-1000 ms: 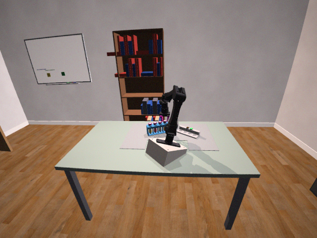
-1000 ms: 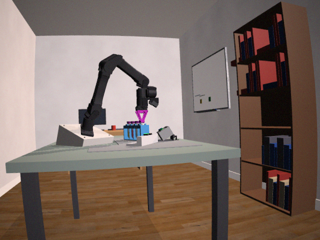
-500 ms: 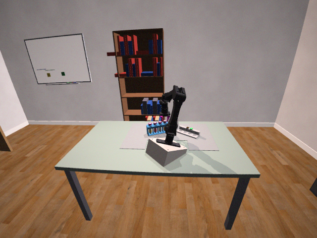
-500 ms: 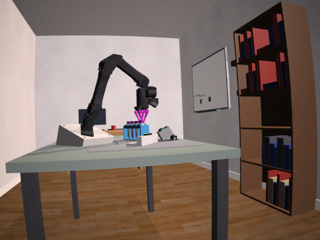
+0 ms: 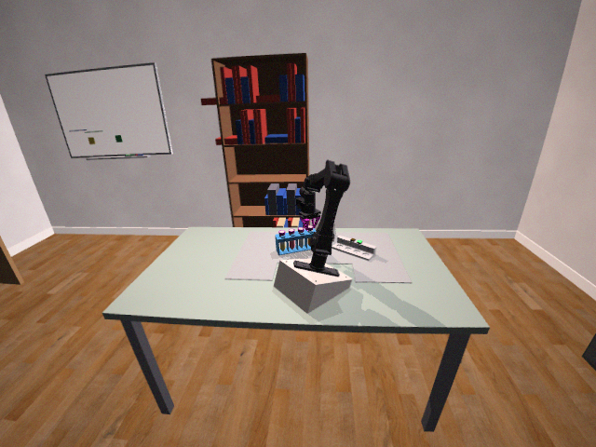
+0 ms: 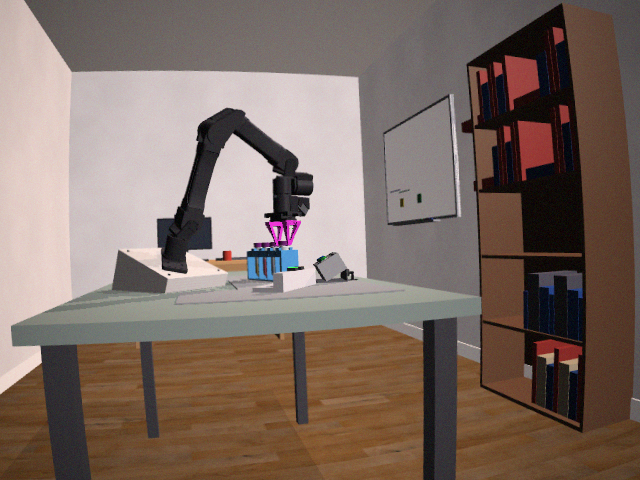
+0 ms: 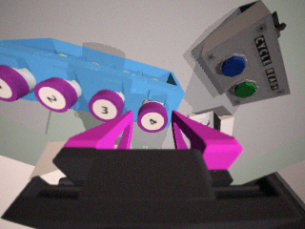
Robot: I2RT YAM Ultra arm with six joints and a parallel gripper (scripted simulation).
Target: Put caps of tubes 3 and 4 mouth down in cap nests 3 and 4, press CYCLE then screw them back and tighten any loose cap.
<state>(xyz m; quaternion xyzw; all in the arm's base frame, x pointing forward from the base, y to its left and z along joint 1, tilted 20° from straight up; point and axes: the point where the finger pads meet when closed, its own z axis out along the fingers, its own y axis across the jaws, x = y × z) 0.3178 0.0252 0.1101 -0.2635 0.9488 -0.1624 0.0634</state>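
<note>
Now: the purple cap right at my hand. Round my hand: grey key desk: 100 mm ahead, 90 mm to the right, 60 mm below; blue cycle key: 90 mm ahead, 70 mm to the right, 50 mm below; green ready key: 110 mm to the right, 80 mm ahead, 50 mm below.
</note>
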